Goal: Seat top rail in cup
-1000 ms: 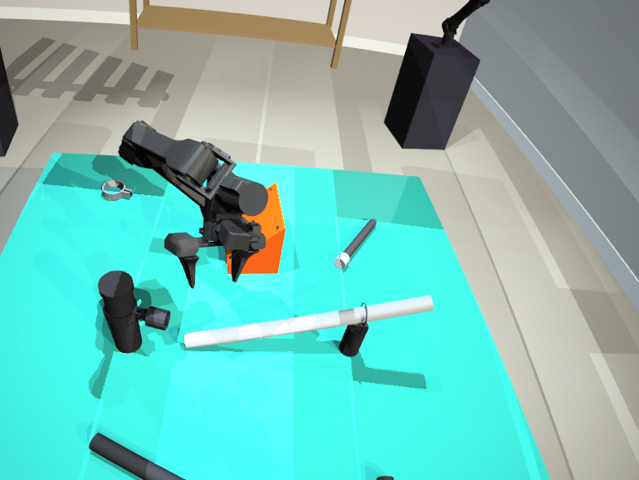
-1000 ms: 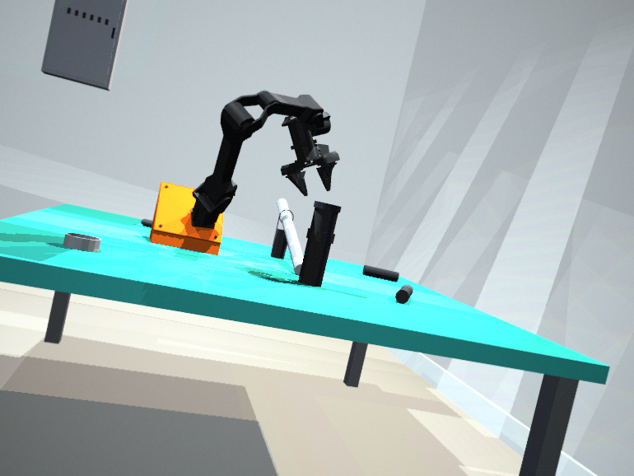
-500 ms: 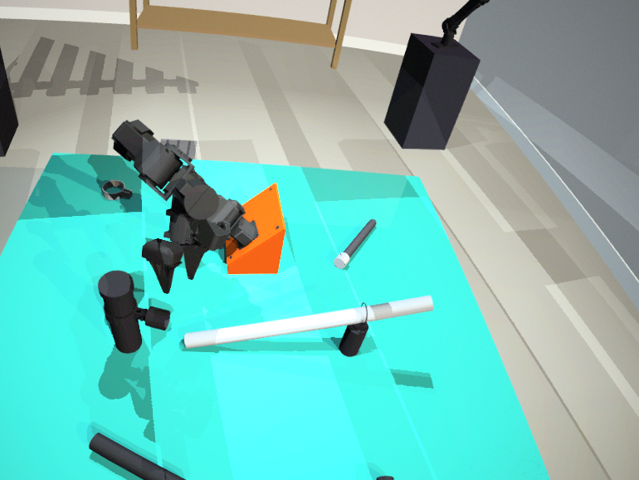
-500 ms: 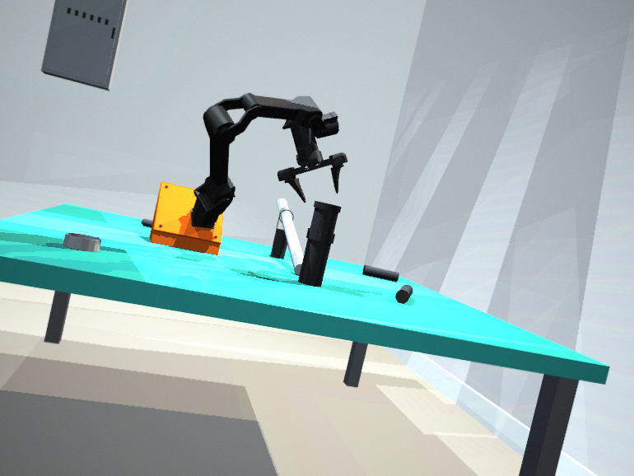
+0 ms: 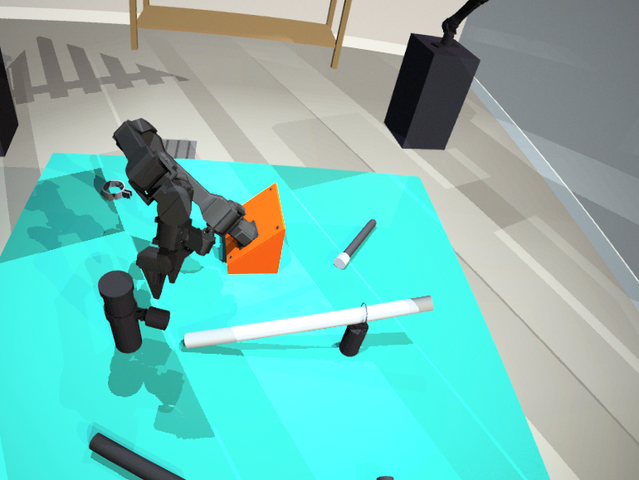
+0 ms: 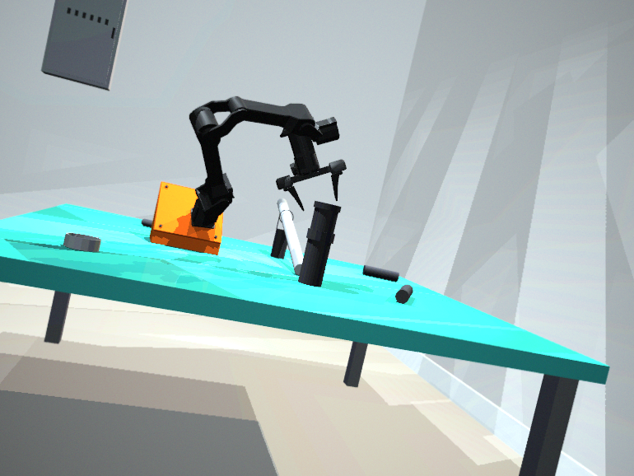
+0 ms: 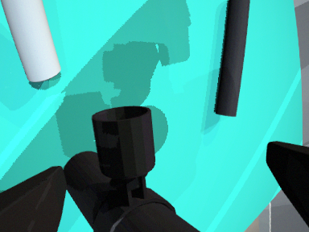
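The dark rail-end cup is 3 cm to the right of my gripper tip and 7 cm below it. Round my gripper tip: short dark post 6 cm ahead, 41 cm to the left, 9 cm below; then dark pipe 27 cm ahead, 8 cm to the right, 18 cm below.
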